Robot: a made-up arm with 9 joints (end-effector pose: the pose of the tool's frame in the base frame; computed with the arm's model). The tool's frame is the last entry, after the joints. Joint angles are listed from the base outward.
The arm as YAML. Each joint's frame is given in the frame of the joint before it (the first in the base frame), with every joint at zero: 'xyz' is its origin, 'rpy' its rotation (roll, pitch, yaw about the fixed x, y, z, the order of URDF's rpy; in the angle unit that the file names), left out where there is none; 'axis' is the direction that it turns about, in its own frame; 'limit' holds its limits. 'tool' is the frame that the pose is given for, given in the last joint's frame.
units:
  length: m
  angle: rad
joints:
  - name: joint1
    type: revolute
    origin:
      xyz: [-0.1, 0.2, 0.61]
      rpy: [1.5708, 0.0, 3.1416]
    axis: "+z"
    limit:
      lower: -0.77
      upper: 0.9
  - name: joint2
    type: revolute
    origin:
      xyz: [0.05, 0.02, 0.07]
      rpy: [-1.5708, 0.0, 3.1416]
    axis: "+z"
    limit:
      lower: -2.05
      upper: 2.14
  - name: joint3
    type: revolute
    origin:
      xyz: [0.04, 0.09, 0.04]
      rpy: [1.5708, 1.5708, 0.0]
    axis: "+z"
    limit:
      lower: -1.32
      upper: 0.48
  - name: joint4
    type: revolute
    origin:
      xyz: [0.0, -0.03, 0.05]
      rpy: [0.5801, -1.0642, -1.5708]
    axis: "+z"
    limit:
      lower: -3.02
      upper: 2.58
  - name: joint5
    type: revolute
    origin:
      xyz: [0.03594, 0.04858, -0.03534]
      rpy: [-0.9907, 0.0, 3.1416]
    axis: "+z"
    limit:
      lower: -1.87
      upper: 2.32
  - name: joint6
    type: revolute
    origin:
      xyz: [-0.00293, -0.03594, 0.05]
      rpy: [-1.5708, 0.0, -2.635]
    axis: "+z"
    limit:
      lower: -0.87
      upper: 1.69
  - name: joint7
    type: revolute
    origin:
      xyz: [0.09, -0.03, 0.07]
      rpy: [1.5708, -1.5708, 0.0]
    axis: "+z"
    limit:
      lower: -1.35
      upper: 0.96
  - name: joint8
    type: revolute
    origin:
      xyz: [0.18, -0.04, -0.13]
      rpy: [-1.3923, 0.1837, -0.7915]
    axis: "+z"
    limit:
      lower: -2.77
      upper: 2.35
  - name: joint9
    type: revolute
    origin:
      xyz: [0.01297, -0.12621, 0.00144]
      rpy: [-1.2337, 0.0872, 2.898]
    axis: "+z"
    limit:
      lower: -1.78
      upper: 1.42
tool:
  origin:
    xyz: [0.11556, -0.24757, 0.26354]
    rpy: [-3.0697, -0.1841, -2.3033]
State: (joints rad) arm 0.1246 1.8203 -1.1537 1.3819 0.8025 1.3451 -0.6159 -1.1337 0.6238
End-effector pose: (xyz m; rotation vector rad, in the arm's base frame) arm -0.3286 0.0426 0.2656 0.9922 -1.5333 -2.0053
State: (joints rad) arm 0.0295 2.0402 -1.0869 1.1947 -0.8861 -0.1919 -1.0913 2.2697 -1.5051
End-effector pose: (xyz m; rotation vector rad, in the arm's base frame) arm 0.1048 0.6275 1.2280 -0.8896 -2.0216 1.1930
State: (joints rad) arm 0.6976 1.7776 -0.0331 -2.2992 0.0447 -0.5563 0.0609 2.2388 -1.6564
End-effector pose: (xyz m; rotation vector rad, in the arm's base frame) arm -0.1486 0.4137 -0.0745 -0.2886 0.3309 2.2700
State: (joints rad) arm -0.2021 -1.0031 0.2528 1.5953 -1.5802 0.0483 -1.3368 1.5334 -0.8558
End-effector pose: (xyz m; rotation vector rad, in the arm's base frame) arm -0.2933 0.2985 1.3806 -2.3443 0.2917 -1.2508
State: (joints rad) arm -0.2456 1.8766 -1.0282 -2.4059 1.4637 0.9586 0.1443 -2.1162 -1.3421
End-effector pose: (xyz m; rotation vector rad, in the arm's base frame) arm -0.3544 0.4283 0.7994 -0.8662 1.6761 -1.5662
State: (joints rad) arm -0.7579 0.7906 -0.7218 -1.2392 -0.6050 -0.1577 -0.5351 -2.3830 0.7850
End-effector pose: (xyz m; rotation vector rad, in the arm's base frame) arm 0.3184 0.7551 0.5553 2.0625 -0.4131 0.8348
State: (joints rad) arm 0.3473 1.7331 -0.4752 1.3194 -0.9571 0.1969 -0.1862 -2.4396 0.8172
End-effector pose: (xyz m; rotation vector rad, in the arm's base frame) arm -0.4423 -0.0023 1.1671 -1.2783 1.0259 -1.2523
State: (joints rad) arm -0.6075 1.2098 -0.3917 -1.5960 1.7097 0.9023 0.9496 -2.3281 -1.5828
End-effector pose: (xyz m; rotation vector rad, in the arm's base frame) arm -0.0967 0.1755 0.2156 0.1717 0.0371 0.2520
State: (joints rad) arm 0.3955 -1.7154 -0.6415 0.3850 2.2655 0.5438 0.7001 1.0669 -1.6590
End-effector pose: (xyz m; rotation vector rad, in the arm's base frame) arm 0.0711 -0.2323 0.0935 0.1146 0.0696 -0.4711
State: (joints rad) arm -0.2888 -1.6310 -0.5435 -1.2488 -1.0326 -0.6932 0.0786 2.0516 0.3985
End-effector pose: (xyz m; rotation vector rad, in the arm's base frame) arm -0.3345 0.5599 -0.0873 -0.1203 0.1574 -3.0781
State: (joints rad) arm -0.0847 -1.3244 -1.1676 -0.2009 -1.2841 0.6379 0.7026 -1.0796 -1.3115
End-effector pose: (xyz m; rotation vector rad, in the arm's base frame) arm -0.0852 0.6404 0.4388 -2.1532 -0.2655 2.1236
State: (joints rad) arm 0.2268 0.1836 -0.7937 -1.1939 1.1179 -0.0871 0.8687 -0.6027 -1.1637
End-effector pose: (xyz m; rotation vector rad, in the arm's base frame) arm -0.1180 -0.1632 0.7164 -0.4383 -0.4381 -0.6081
